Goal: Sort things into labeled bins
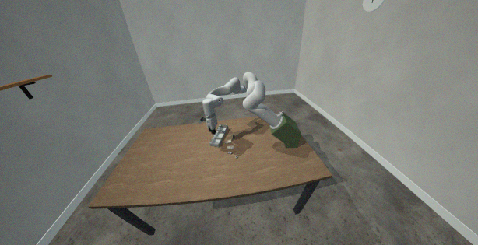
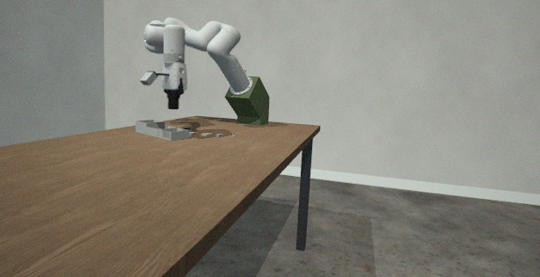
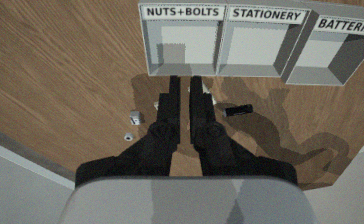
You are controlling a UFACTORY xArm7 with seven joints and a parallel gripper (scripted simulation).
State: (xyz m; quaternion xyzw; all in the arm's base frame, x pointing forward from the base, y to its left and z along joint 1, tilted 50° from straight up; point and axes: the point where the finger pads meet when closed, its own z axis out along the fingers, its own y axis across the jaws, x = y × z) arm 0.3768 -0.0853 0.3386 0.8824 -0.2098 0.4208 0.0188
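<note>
Now: the black cylindrical battery 170 mm behind my hand and 120 mm below it. Also, from my hand: white ring-shaped part (120 mm behind, 220 mm to the left, 130 mm below); white domino (100 mm behind, 30 mm to the left, 130 mm below); cream domino (100 mm behind, 100 mm to the left, 130 mm below).
</note>
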